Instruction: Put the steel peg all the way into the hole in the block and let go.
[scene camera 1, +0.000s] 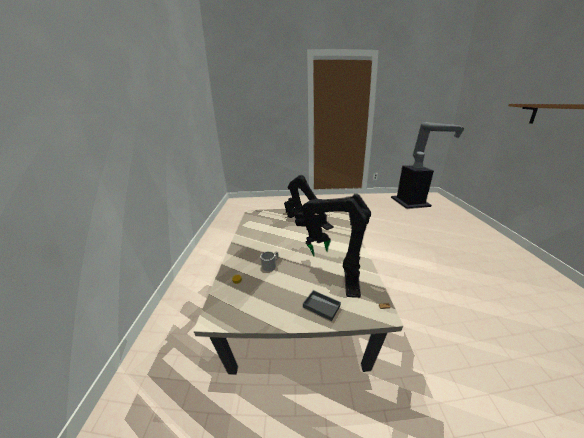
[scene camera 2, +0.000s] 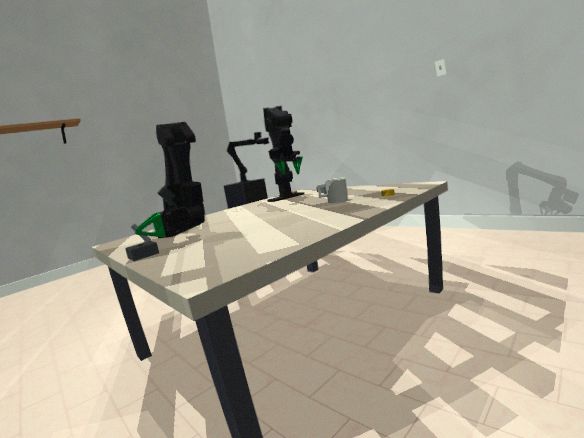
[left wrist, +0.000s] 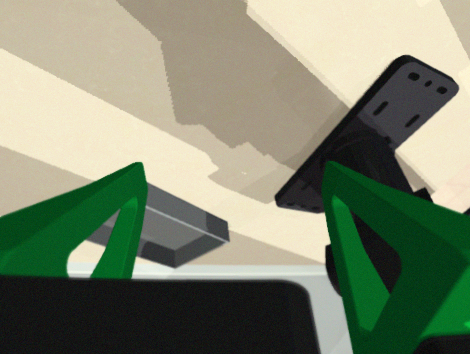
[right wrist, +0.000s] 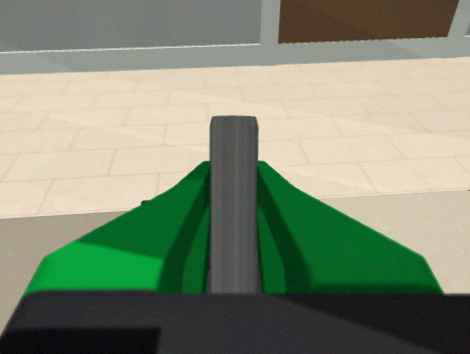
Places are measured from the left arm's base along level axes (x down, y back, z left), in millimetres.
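Where they show: left gripper, fingertip midpoint: (scene camera 1: 320, 254) (scene camera 2: 291, 174) (left wrist: 234, 175); right gripper, fingertip midpoint: (scene camera 2: 135, 232) (right wrist: 233, 176); left arm's base, origin of the base link: (scene camera 1: 351, 282) (scene camera 2: 286, 197) (left wrist: 351, 148); right arm's base, origin of the base link: (scene camera 1: 322, 223) (scene camera 2: 180, 230).
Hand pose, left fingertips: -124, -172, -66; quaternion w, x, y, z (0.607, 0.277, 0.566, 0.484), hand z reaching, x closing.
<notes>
Things, the pixels of their top centre, and the offset from my left fingertips, as dx, dy, dz. "spot": a spot on its surface instead.
- grey steel peg, middle of its top: (right wrist: 232, 130) (scene camera 2: 138, 221) +29, -263, -723
- dark block, middle of its top: (scene camera 2: 140, 245) +92, -275, -733
- grey mug, surface spot: (scene camera 2: 337, 191) spot: +80, -319, -28
- yellow piece, middle of its top: (scene camera 2: 387, 190) (scene camera 1: 236, 277) +105, -434, +125
- dark tray, middle of its top: (left wrist: 153, 239) (scene camera 1: 321, 302) +96, +22, +236
- small orange-brown piece, middle of its top: (scene camera 1: 384, 305) +116, +312, +210
My right gripper (scene camera 2: 137, 232) (right wrist: 233, 176) is shut on the grey steel peg (scene camera 2: 145, 239) (right wrist: 234, 130), whose free end sticks out past the green fingertips in the right wrist view. In scene camera 2 the peg is tilted, its lower end close to the top of the dark block (scene camera 2: 142, 251) at the table's left corner. I cannot tell whether it touches the block or enters the hole. The hole does not show. My left gripper (scene camera 1: 320, 252) (scene camera 2: 291, 171) (left wrist: 234, 175) is open and empty above the table.
A grey mug (scene camera 1: 268, 262) (scene camera 2: 337, 191) and a yellow piece (scene camera 1: 237, 279) (scene camera 2: 388, 192) stand on the table (scene camera 1: 300, 331) (scene camera 2: 300, 257). A dark tray (scene camera 1: 318, 313) (left wrist: 175, 202) lies near the left arm's base (left wrist: 400, 100). A small orange-brown piece (scene camera 1: 384, 305) lies near the table's corner.
</notes>
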